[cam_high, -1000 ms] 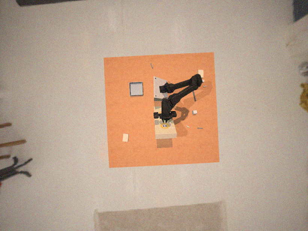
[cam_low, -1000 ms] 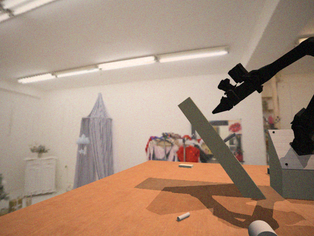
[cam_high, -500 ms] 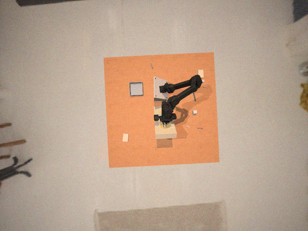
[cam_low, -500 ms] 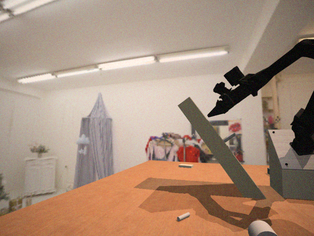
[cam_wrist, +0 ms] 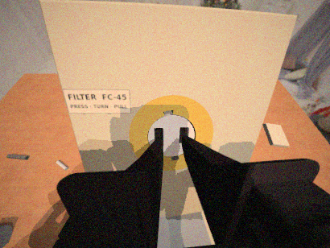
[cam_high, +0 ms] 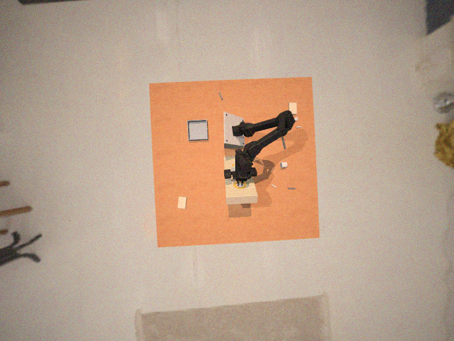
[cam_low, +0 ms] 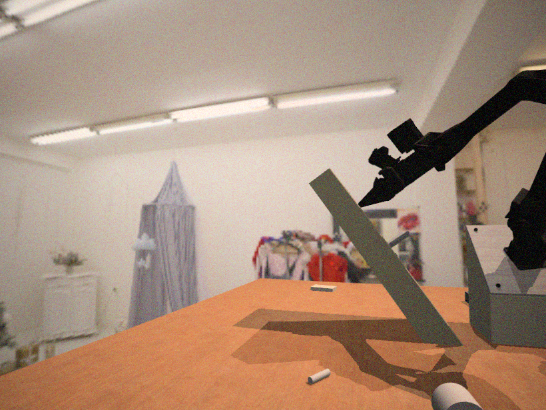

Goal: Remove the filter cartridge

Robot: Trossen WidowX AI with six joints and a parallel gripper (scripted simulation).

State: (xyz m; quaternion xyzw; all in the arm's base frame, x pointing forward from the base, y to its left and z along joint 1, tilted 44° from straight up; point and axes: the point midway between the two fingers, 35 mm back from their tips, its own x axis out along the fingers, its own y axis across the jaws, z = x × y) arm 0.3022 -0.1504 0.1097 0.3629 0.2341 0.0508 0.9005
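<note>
Right now the round filter cartridge is 2 cm ahead of my gripper tip and 1 cm below it. The rest, counted from my gripper tip: blue-rimmed tray 44 cm behind, 28 cm below, 24 cm to the right.
</note>
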